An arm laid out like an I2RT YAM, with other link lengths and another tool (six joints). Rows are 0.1 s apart.
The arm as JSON. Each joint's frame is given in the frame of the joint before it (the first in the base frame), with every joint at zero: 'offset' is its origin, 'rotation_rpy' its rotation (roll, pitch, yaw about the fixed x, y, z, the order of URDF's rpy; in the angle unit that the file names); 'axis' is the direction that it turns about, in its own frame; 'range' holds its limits. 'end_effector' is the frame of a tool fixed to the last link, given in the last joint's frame.
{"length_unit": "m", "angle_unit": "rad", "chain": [
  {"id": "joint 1", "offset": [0.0, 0.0, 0.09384], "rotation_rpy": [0.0, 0.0, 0.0], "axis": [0.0, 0.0, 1.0], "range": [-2.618, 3.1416]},
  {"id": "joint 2", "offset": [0.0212, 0.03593, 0.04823], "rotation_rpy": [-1.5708, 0.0, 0.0], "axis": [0.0, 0.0, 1.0], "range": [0.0, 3.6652]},
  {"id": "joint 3", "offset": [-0.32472, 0.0, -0.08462], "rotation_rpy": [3.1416, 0.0, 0.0], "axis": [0.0, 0.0, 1.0], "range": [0.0, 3.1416]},
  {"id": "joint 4", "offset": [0.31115, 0.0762, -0.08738], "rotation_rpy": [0.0, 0.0, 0.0], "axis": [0.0, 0.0, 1.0], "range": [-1.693, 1.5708]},
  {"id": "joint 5", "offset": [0.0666, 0.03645, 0.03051], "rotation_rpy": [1.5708, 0.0, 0.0], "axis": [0.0, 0.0, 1.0], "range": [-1.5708, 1.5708]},
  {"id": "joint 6", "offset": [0.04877, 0.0, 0.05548], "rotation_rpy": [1.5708, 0.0, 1.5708], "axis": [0.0, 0.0, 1.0], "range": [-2.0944, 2.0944]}
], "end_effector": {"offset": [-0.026, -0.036, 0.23], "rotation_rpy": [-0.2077, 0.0, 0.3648]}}
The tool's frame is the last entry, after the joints.
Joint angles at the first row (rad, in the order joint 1, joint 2, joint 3, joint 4, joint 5, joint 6):
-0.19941, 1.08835, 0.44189, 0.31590, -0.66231, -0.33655
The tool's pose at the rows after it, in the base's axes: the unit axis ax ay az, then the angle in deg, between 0 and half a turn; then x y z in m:
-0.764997 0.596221 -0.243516 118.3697 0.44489 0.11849 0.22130
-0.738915 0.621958 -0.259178 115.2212 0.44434 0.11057 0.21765
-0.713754 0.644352 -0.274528 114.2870 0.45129 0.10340 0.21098
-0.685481 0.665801 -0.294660 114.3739 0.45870 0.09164 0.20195
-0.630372 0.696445 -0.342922 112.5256 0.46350 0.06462 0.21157
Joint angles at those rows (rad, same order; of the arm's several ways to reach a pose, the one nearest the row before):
-0.19777, 1.07686, 0.35127, 0.47694, -0.64683, -0.25903
-0.18842, 1.09776, 0.26492, 0.66475, -0.60114, -0.16381
-0.15664, 1.15140, 0.22394, 0.79718, -0.51973, -0.11166
-0.13078, 1.21485, 0.19170, 0.91521, -0.43030, -0.08142
-0.11298, 1.26938, 0.14574, 1.09480, -0.30127, -0.02169

